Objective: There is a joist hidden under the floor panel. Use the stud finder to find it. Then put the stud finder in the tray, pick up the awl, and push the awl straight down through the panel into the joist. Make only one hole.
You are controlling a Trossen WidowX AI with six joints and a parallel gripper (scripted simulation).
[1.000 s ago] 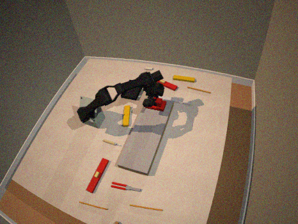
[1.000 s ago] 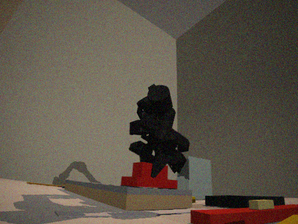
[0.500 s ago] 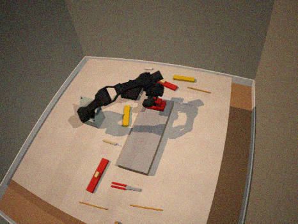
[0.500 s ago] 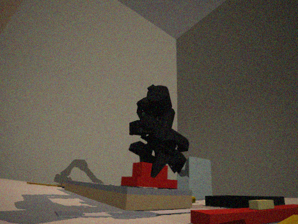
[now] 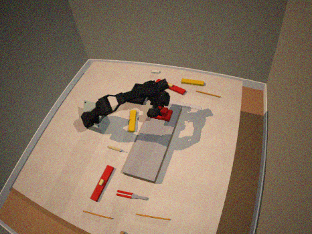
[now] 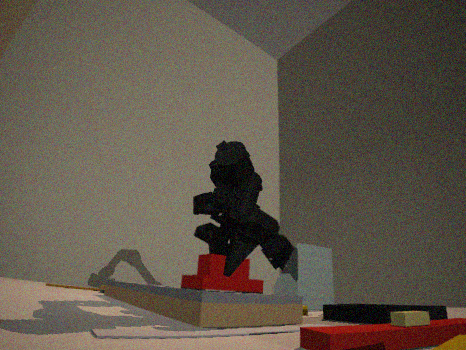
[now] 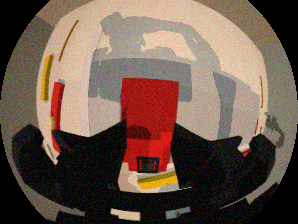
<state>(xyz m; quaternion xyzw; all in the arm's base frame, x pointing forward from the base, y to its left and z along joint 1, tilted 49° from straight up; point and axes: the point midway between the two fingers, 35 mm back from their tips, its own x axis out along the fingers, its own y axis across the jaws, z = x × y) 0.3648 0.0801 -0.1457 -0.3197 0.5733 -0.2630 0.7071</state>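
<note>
Right now my gripper tip is 230 mm past the black tray, 170 mm to the right of it and 50 mm above it. Round my gripper tip: stud finder: 20 mm behind, 20 mm above; then awl: 280 mm to the right, 180 mm behind, 60 mm below.
</note>
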